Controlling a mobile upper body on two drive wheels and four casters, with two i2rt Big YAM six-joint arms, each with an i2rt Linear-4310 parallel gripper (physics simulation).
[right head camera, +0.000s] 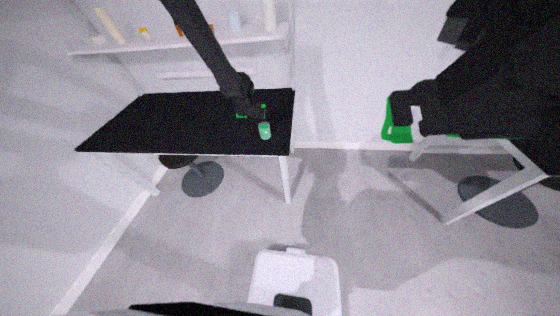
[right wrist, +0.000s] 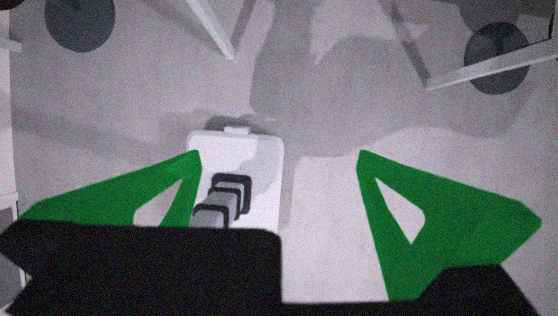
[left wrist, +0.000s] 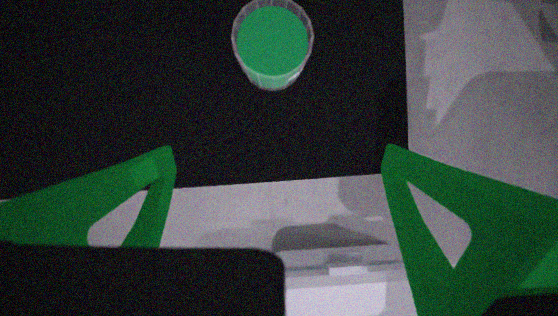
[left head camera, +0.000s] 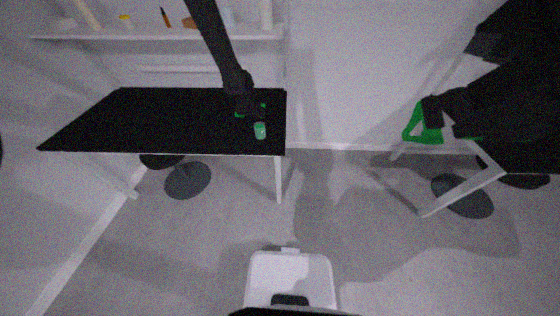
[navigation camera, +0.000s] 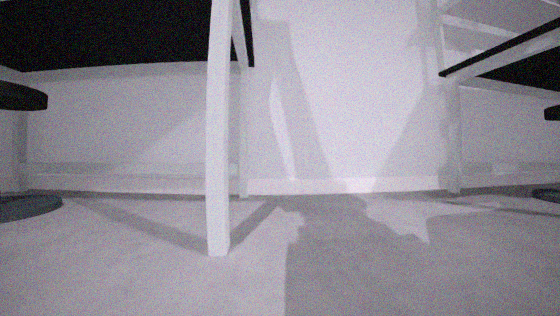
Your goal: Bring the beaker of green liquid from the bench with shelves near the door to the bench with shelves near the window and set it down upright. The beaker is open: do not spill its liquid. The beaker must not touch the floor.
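Note:
The open beaker of green liquid [left head camera: 260, 131] [right head camera: 264, 131] [left wrist: 272, 42] stands upright on a black bench top [left head camera: 165, 120] [right head camera: 185, 125] [left wrist: 100, 100], near its right end. The frames do not tell whether this is the door or window bench. My left gripper [left head camera: 251, 110] [right head camera: 252, 111] [left wrist: 278, 156] is open and empty, above the bench top. The beaker is beyond its fingertips in the left wrist view, not between them. My right gripper [left head camera: 460, 139] [right head camera: 426, 137] [right wrist: 279, 158] is open and empty, off to the right; my arm partly hides it in the head views.
A shelf [left head camera: 150, 36] [right head camera: 175, 49] with small items is above this bench. Another bench [left head camera: 530, 157] [navigation camera: 530, 80] is at the right, with a white leg frame [left head camera: 465, 192] [right head camera: 495, 198]. Stool bases [left head camera: 187, 180] [right wrist: 80, 25] stand on the floor. My white base [left head camera: 275, 277] [right head camera: 280, 275] is at the bottom.

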